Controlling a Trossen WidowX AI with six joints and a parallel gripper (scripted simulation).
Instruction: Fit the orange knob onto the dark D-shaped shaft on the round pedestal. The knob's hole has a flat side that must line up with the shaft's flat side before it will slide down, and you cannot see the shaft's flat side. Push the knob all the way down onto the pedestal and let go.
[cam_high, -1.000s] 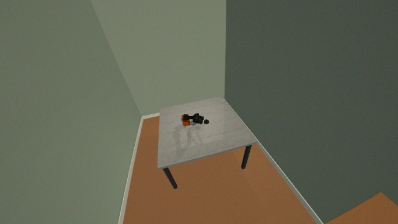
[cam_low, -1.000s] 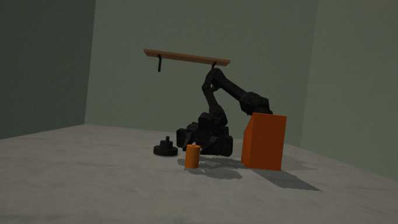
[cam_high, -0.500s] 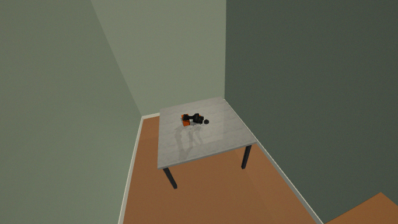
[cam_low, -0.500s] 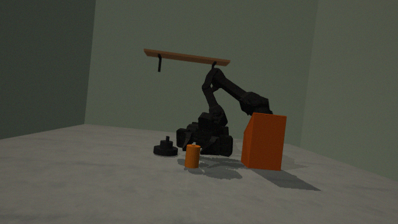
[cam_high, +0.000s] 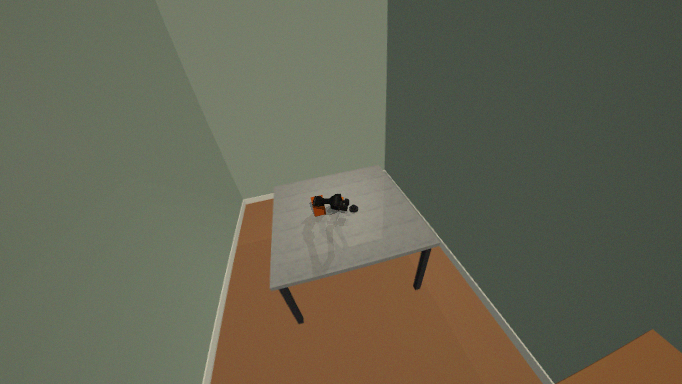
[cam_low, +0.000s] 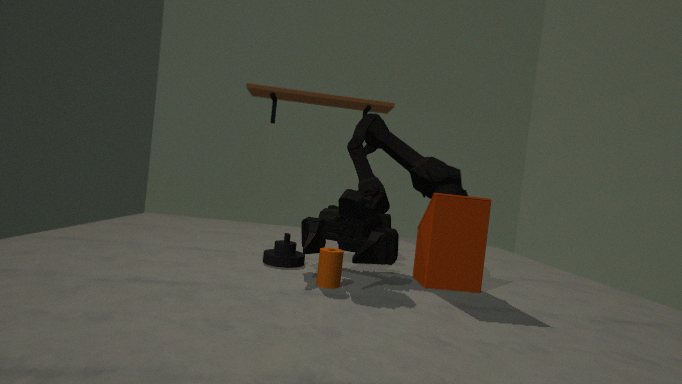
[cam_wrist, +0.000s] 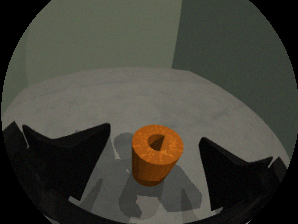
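The orange knob lies 20 mm below my gripper tip, 10 mm to the right of it and 10 mm behind it. Also, from my gripper tip: pedestal 150 mm to the right, 60 mm ahead, 20 mm below.
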